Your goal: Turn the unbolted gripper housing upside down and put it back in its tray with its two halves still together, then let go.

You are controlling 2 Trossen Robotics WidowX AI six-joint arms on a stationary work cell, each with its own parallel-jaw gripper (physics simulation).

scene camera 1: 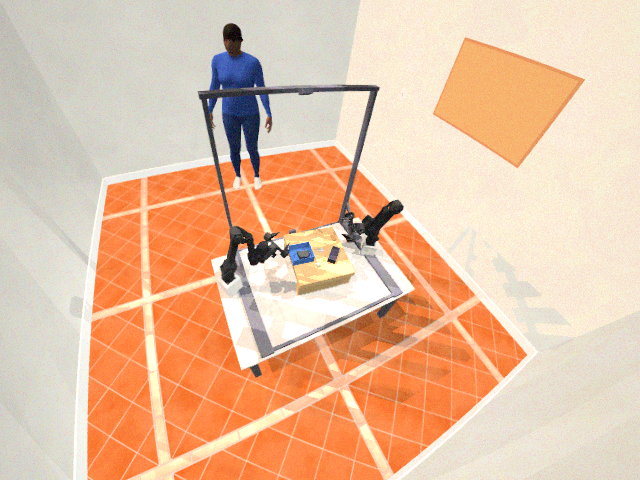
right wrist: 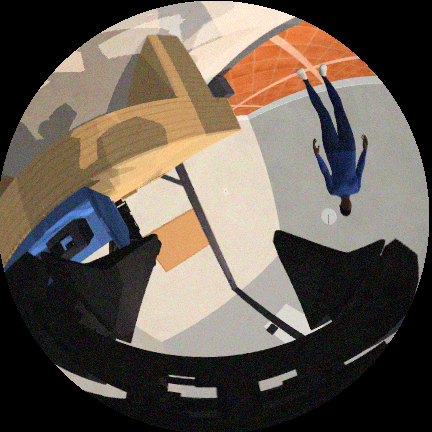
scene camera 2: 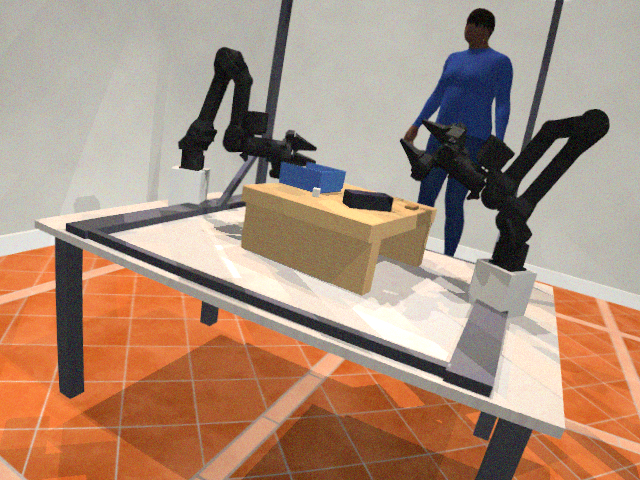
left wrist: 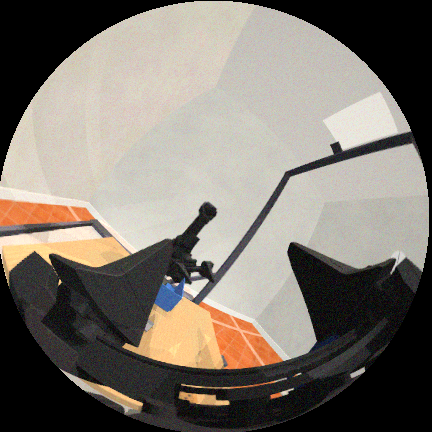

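Seen in the pictures: left gripper, fingertip midpoint: point(scene camera 1: 341, 226) point(scene camera 2: 411, 129) point(left wrist: 232, 247); right gripper, fingertip midpoint: point(scene camera 1: 284, 237) point(right wrist: 217, 238) point(scene camera 2: 316, 155) point(left wrist: 202, 282); left arm's base, link origin: point(scene camera 1: 370, 242) point(scene camera 2: 507, 266); right arm's base, link origin: point(scene camera 1: 228, 278) point(scene camera 2: 191, 168).
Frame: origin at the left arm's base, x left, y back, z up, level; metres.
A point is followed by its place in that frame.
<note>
The dark gripper housing point(scene camera 1: 303, 254) point(right wrist: 70, 239) lies in the blue tray point(scene camera 1: 294, 259) @[y -0.504, x 0.308, z 0.064 m] point(scene camera 2: 298, 177) @[y -0.446, x 0.324, z 0.084 m] point(right wrist: 111, 216) @[y -0.515, x 0.227, z 0.082 m]; in scene camera 2 the tray walls hide it. The right wrist view shows a square opening in its dark face. Which side is up, and whether its halves are together, I cannot tell. My right gripper point(scene camera 1: 282, 243) @[y -0.589, x 0.197, z 0.129 m] point(scene camera 2: 313, 155) @[y -0.589, x 0.197, z 0.129 m] point(right wrist: 217, 238) @[y -0.589, x 0.197, z 0.129 m] is open and empty, beside and slightly above the tray at its left in scene camera 1. My left gripper point(scene camera 2: 413, 131) @[y -0.255, x 0.146, z 0.255 m] point(left wrist: 232, 247) @[y -0.255, x 0.146, z 0.255 m] is open and empty, raised to the right of the tray in scene camera 2.
The tray stands on a raised wooden stand point(scene camera 1: 323, 283) @[y -0.300, x 0.384, z -0.033 m] point(scene camera 2: 305, 235) @[y -0.277, x 0.376, z -0.019 m]. A dark box point(scene camera 1: 333, 254) @[y -0.269, x 0.239, z 0.091 m] point(scene camera 2: 367, 200) @[y -0.244, x 0.245, z 0.078 m] lies on the stand to the right of the tray. A small white piece point(scene camera 1: 317, 264) @[y -0.358, x 0.322, z 0.073 m] point(scene camera 2: 315, 192) @[y -0.348, x 0.325, z 0.067 m] lies near the tray. A dark frame point(scene camera 1: 289, 90) @[y -0.618, x 0.025, z 0.925 m] rises over the table.
</note>
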